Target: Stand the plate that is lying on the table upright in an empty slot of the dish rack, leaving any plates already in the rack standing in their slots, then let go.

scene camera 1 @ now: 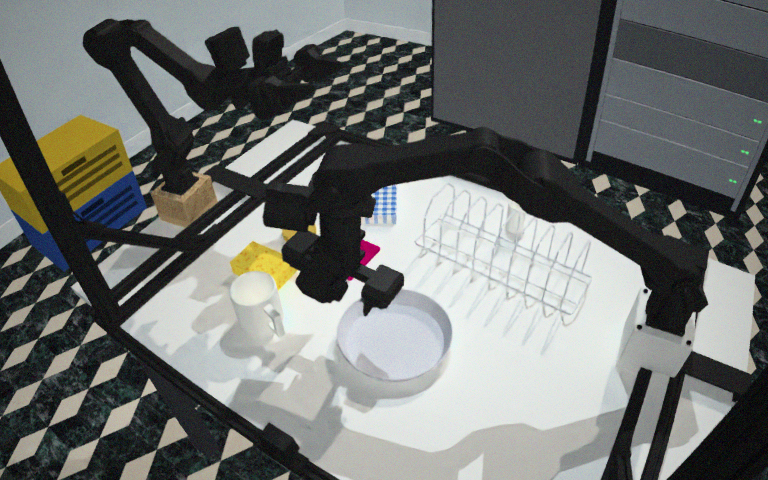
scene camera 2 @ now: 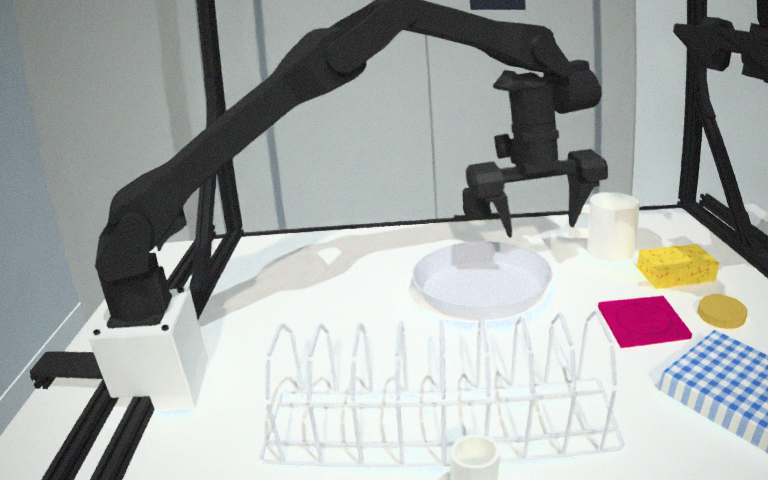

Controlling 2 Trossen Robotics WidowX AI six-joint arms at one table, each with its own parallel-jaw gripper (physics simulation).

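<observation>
The lavender plate lies flat on the table, hollow side up. The wire dish rack stands apart from it, with no plate showing in its slots. My right gripper points down, open and empty, above the table beyond the plate's rim and near the mug in scene camera 2; one of its fingertips is hidden in scene camera 1. My left gripper is raised far from the plate, open and empty, and is partly cut off in scene camera 2.
A white mug and a yellow sponge stand near the right gripper. A magenta square, a yellow disc and a blue checked block lie beyond. A small white cup stands beside the rack.
</observation>
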